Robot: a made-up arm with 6 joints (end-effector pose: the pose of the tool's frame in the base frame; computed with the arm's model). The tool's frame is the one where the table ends. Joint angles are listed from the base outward.
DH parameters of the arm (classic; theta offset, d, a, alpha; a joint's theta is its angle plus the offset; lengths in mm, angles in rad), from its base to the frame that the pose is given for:
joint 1: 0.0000 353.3 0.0 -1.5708
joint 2: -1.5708 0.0 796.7 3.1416
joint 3: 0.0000 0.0 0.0 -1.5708
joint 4: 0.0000 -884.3 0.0 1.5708
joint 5: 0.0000 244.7 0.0 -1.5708
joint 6: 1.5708 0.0 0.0 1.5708
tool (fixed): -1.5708 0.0 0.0 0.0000
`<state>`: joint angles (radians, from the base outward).
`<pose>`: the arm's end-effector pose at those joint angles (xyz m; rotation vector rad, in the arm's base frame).
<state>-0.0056 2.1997 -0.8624 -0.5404 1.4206 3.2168</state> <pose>-0.2484 -0.2084 -0.0601 1.8276 -0.5184 -2.0055</pose>
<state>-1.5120 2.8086 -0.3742 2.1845 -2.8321 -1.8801</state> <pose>0.1036 0.6386 -0.5631 -1.3818 1.8784 -0.6989</pose>
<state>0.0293 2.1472 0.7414 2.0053 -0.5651 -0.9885</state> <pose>1.0287 0.1332 -0.9167 -1.2494 1.2621 0.2277</pose>
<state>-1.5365 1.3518 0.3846 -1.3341 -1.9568 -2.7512</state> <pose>-0.0202 -1.0851 -0.3367 -0.9253 -0.3869 0.3150</pose>
